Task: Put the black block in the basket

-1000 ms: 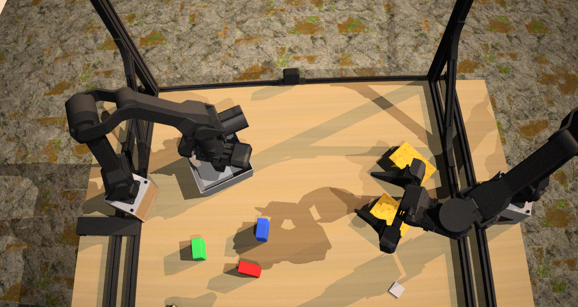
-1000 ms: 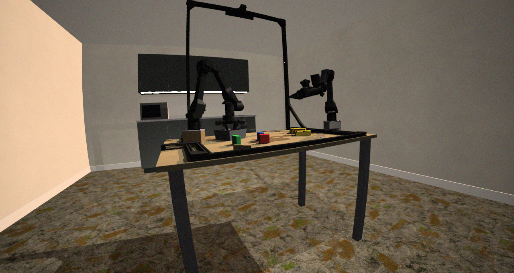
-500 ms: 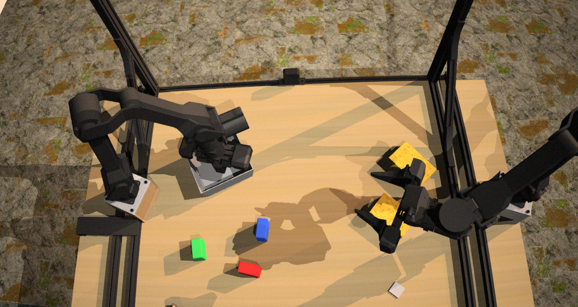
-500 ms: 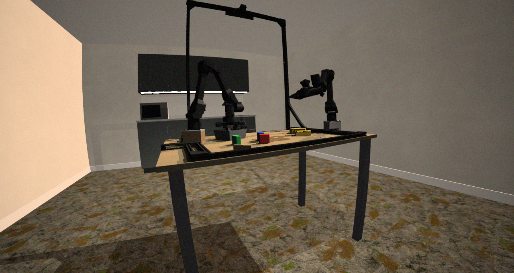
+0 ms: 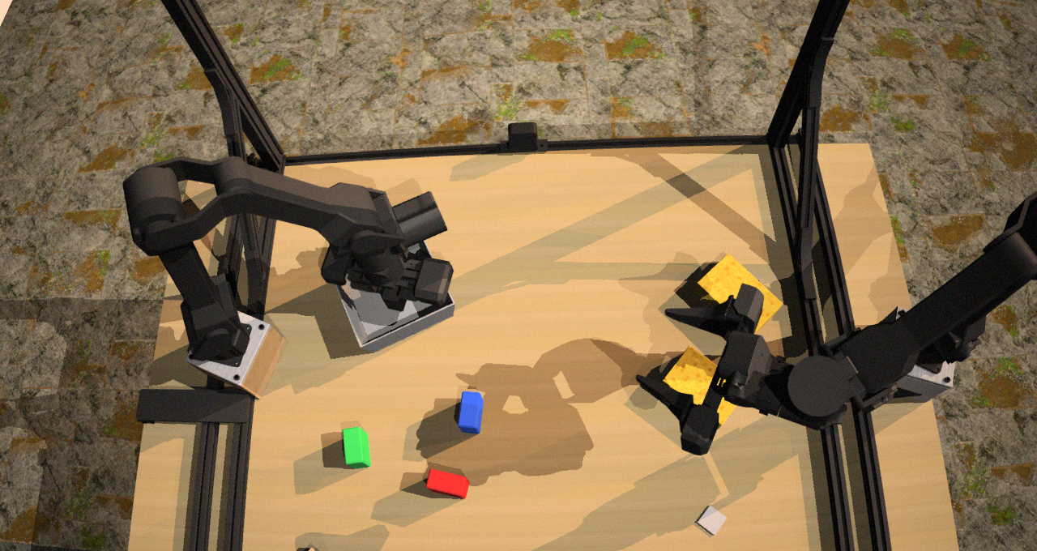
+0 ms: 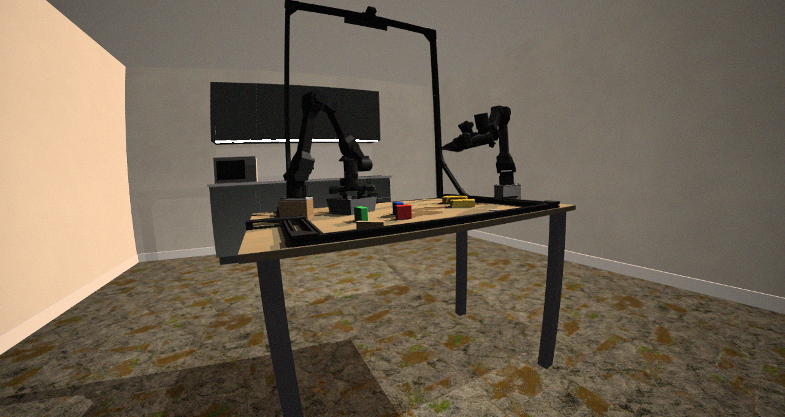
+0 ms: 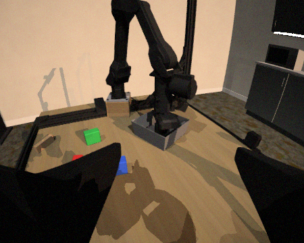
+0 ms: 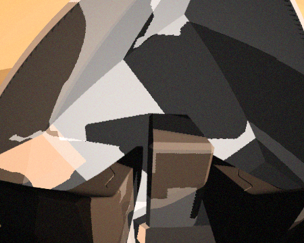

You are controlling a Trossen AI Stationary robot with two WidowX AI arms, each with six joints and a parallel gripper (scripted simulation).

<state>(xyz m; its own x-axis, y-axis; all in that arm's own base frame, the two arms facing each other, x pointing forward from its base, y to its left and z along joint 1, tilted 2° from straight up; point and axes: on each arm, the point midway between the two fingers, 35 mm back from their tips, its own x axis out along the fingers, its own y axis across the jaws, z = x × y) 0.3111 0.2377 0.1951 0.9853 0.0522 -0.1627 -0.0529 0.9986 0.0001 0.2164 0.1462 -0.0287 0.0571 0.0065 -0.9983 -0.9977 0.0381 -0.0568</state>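
My right hand is 2 cm above the black block. Also, from my right hand: grey basket (3 cm below); then blue block (19 cm ahead, 12 cm to the left, 2 cm below); then green block (24 cm ahead, 4 cm to the right, 2 cm below).
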